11 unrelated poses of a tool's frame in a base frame.
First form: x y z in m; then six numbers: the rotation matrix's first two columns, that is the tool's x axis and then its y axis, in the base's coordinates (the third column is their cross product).
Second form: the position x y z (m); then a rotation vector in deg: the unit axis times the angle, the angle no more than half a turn. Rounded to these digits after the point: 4 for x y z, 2 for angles.
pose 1, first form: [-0.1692 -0.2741 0.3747 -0.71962 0.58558 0.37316 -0.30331 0.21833 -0.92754]
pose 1, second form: [-0.1692 -0.2741 0.3747 -15.05 -102.25 91.09]
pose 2, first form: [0.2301 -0.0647 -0.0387 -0.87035 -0.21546 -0.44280 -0.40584 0.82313 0.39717]
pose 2, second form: [0.2301 -0.0647 -0.0387 -26.71 150.33 39.66]
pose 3, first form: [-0.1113 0.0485 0.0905 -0.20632 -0.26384 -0.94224 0.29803 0.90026 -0.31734]
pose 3, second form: [-0.1113 0.0485 0.0905 1.51 97.62 -29.26]
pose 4, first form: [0.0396 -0.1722 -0.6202 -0.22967 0.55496 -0.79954 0.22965 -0.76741 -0.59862]
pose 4, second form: [0.0396 -0.1722 -0.6202 -102.52 -54.02 120.17]
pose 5, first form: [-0.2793 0.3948 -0.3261 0.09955 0.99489 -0.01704 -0.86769 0.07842 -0.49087]
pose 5, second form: [-0.2793 0.3948 -0.3261 -24.57 -20.83 82.53]
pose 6, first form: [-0.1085 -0.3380 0.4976 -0.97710 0.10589 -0.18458 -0.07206 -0.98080 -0.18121]
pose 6, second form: [-0.1085 -0.3380 0.4976 -17.00 -15.24 173.35]
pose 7, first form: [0.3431 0.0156 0.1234 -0.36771 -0.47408 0.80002 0.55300 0.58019 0.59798]
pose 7, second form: [0.3431 0.0156 0.1234 -3.86 -92.99 -61.71]
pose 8, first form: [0.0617 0.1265 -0.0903 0.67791 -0.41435 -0.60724 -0.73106 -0.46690 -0.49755]
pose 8, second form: [0.0617 0.1265 -0.0903 -121.36 50.29 30.06]
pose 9, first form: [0.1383 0.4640 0.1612 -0.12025 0.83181 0.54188 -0.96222 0.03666 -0.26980]
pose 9, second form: [0.1383 0.4640 0.1612 14.10 -39.03 89.07]
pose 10, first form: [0.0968 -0.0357 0.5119 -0.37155 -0.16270 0.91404 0.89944 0.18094 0.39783]
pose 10, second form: [0.0968 -0.0357 0.5119 -42.59 -85.17 -79.06]
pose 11, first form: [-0.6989 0.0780 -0.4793 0.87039 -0.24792 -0.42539 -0.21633 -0.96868 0.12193]
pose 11, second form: [-0.6989 0.0780 -0.4793 170.16 -21.15 -39.52]
